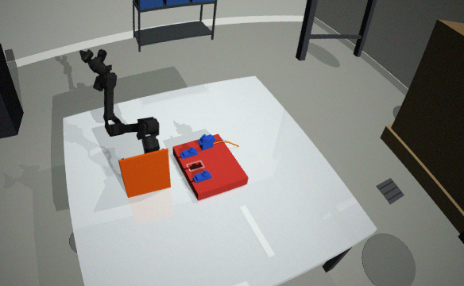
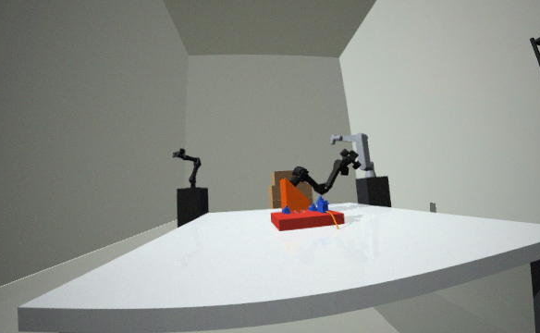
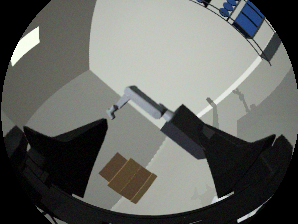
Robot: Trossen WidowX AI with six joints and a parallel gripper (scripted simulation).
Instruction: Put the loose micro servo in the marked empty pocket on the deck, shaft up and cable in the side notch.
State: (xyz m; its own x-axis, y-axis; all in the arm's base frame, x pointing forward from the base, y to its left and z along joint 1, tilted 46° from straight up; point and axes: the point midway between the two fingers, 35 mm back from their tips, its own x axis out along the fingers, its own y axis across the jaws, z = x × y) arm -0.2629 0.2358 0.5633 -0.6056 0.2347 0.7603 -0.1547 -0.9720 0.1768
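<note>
Right now my gripper tip is 61 cm short of the red deck, 56 cm to the left of it and 38 cm above it.
</note>
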